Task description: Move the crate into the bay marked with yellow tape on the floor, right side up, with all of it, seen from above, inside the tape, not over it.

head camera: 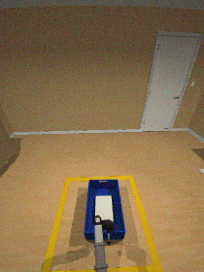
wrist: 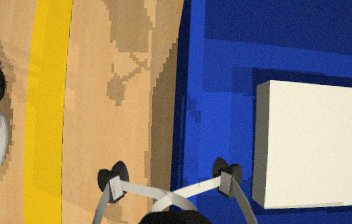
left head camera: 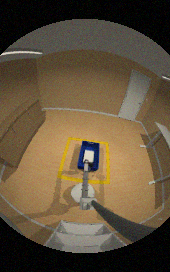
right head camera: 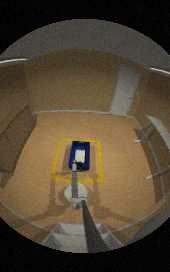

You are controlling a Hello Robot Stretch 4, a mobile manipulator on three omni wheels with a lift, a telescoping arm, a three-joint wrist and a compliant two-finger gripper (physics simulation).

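Frame: origin at the robot's base, x ahead, y left, z up, level; centimetres.
Seen in the pictures: gripper, fingertip midpoint: (head camera: pixel 107 235) (wrist: pixel 170 172) (left head camera: pixel 88 168) (right head camera: pixel 79 167).
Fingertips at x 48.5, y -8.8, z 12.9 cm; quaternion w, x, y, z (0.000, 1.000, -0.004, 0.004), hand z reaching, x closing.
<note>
Offsets run from my fingertips to a thing's top centre. "pt": to the spot under its first point.
The blue crate {dx +30.9, dy +0.1, dz +6.4 cm} (head camera: pixel 91 212) (left head camera: pixel 91 145) (right head camera: pixel 80 144) (wrist: pixel 220 65) is right side up, open top upward, and looks to rest on the floor. A white block {dx +30.9, dy +0.1, dz -8.5 cm} (head camera: pixel 104 205) (left head camera: pixel 88 155) (right head camera: pixel 80 155) (wrist: pixel 307 145) lies inside it. Yellow tape (head camera: pixel 61 210) (left head camera: pixel 108 162) (right head camera: pixel 101 162) (wrist: pixel 47 100) runs around the crate. The crate appears inside the tape, its far end close to the far strip. My gripper (head camera: pixel 107 229) (wrist: pixel 170 172) is open at the crate's near wall, one fingertip on each side of it, apart from the wall in the wrist view.
A white door (head camera: pixel 170 82) (left head camera: pixel 135 95) (right head camera: pixel 124 92) stands in the far wall. A brown cabinet {pt dx +51.5, dy +166.3, dz +34.2 cm} (left head camera: pixel 22 130) (right head camera: pixel 16 137) is along the left side. A pale table-like object (right head camera: pixel 159 131) stands at the right. My round pale base (right head camera: pixel 76 194) is just short of the near tape strip.
</note>
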